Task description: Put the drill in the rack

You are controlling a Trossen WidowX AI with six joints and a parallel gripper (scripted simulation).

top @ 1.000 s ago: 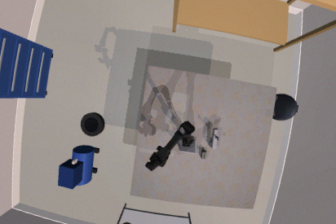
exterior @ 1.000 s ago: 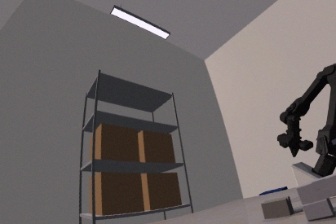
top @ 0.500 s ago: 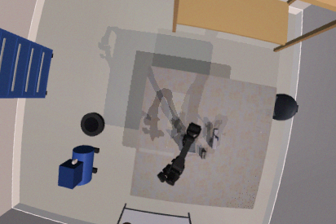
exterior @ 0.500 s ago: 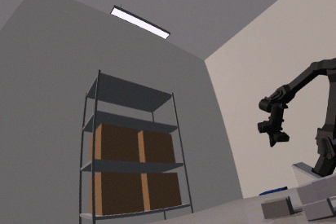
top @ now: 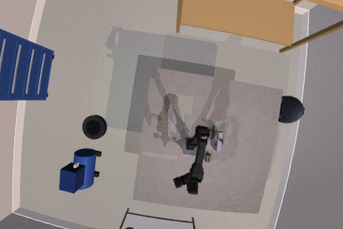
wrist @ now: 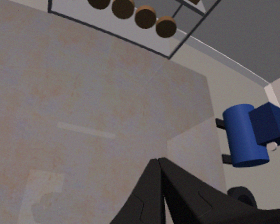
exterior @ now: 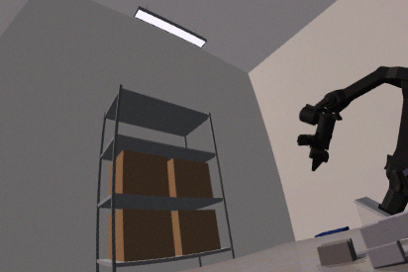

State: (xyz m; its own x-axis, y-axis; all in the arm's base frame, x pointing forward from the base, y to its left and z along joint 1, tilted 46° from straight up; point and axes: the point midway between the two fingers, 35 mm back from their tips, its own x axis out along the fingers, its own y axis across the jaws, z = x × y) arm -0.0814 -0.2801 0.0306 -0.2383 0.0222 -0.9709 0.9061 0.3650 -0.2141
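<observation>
The blue-grey key is 33 cm ahead of my gripper tip, 28 cm to the left of it and 16 cm below it. The rest, counted from my gripper tip: dark grey block 33 cm ahead, 25 cm to the left, 22 cm below; drill 33 cm ahead, 23 cm to the left, 21 cm below; rack 26 cm ahead, 8 cm to the left, 25 cm below.
</observation>
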